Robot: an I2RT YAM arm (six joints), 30 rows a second.
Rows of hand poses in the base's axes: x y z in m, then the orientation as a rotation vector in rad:
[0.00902 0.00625 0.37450 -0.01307 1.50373 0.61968]
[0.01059 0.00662 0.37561 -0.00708 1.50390 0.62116]
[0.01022 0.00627 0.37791 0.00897 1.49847 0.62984]
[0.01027 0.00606 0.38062 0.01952 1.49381 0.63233]
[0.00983 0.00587 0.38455 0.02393 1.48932 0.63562]
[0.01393 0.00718 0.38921 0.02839 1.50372 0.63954]
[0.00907 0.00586 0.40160 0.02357 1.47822 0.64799]
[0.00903 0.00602 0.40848 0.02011 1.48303 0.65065]
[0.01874 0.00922 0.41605 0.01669 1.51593 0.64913]
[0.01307 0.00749 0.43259 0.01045 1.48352 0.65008]
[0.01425 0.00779 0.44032 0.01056 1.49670 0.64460]
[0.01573 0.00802 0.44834 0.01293 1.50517 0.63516]
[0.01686 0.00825 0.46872 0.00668 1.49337 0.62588]
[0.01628 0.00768 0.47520 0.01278 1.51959 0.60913]
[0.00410 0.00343 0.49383 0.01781 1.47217 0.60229]
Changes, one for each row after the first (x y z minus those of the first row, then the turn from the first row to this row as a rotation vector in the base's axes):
[0.00157 0.00037 0.00111 0.00452 0.00184 -0.00259]
[0.00120 0.00002 0.00341 0.02093 0.00192 -0.00711]
[0.00125 -0.00019 0.00612 0.03008 0.00053 -0.01237]
[0.00081 -0.00038 0.01005 0.03590 -0.00211 -0.01338]
[0.00491 0.00093 0.01471 0.03731 0.01315 -0.01152]
[0.00005 -0.00039 0.02710 0.04591 -0.01084 -0.00628]
[0.00001 -0.00023 0.03398 0.04414 -0.00679 -0.00180]
[0.00972 0.00297 0.04155 0.03275 0.02310 0.00351]
[0.00405 0.00124 0.05809 0.03774 -0.00884 0.00367]
[0.00523 0.00154 0.06582 0.03118 0.00279 0.00162]
[0.00671 0.00177 0.07384 0.02485 0.00999 -0.00503]
[0.00784 0.00200 0.09422 0.01845 -0.00402 -0.00906]
[0.00726 0.00143 0.10070 0.00557 0.01988 -0.02046]
[-0.00492 -0.00282 0.11933 0.01652 -0.02455 -0.03441]

